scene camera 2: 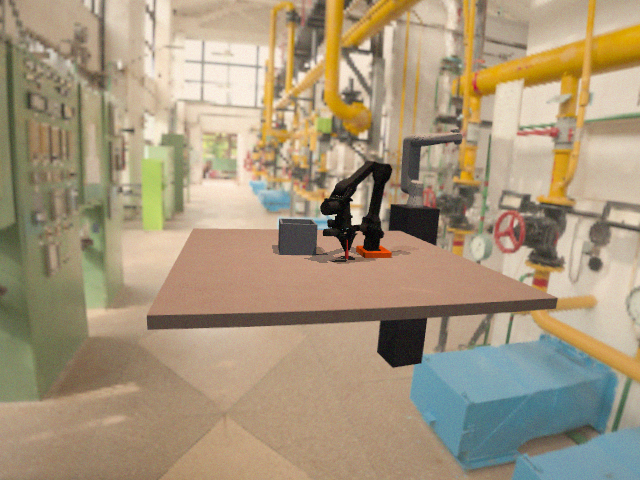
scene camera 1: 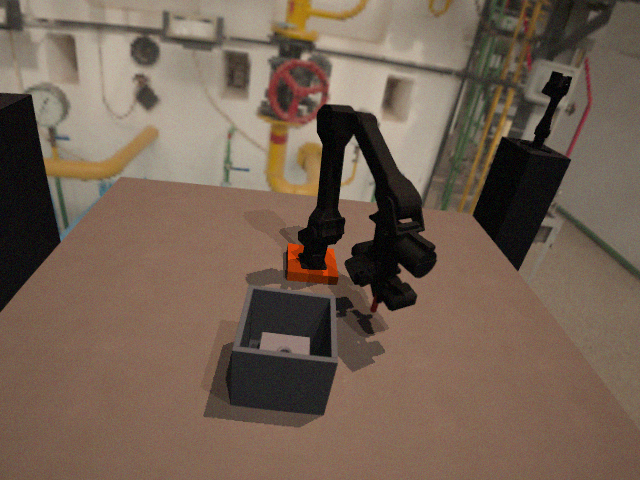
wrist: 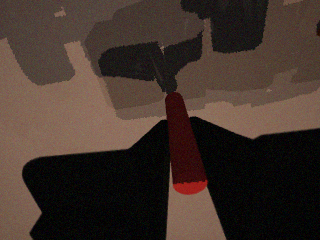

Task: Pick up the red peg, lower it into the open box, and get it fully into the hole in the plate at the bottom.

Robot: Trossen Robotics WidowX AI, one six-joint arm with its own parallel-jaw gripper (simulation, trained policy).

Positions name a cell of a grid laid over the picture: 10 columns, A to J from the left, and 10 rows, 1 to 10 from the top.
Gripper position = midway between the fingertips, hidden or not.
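Labels:
The gripper's showing in scene camera 2 (F6), in scene camera 1 (F7), and in the wrist view (F6) as well. There's also a grey box, which you'd get in scene camera 2 (E5) and scene camera 1 (E8), but the box is out of frame in the wrist view.

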